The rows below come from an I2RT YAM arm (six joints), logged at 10 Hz.
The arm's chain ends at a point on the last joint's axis. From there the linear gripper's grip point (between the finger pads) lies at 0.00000 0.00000 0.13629 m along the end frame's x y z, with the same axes.
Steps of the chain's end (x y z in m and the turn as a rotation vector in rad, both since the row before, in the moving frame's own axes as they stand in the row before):
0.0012 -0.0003 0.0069 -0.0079 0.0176 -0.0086
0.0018 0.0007 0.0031 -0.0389 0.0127 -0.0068
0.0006 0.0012 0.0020 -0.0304 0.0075 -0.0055
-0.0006 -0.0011 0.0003 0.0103 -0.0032 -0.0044
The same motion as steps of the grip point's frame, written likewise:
0.0036 0.0008 0.0069 -0.0079 0.0176 -0.0086
0.0035 0.0060 0.0030 -0.0389 0.0127 -0.0068
0.0016 0.0053 0.0019 -0.0304 0.0075 -0.0055
-0.0010 -0.0025 0.0003 0.0103 -0.0032 -0.0044

